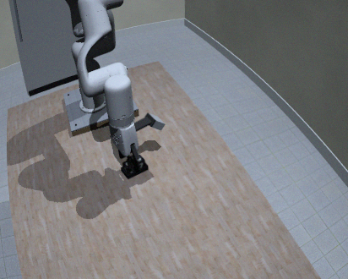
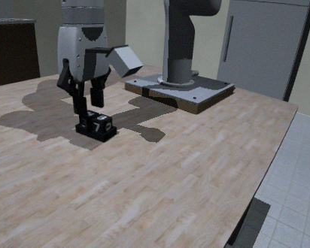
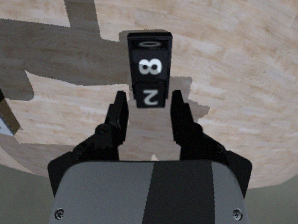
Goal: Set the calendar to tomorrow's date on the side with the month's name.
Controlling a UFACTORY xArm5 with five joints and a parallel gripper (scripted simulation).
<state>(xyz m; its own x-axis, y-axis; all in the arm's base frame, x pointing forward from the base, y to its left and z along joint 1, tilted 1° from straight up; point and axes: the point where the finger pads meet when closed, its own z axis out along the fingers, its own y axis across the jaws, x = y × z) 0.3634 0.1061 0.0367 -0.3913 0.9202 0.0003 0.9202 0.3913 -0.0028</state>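
Now: the tray 60 mm below my hand, 20 mm to the left of it and 10 mm behind it.
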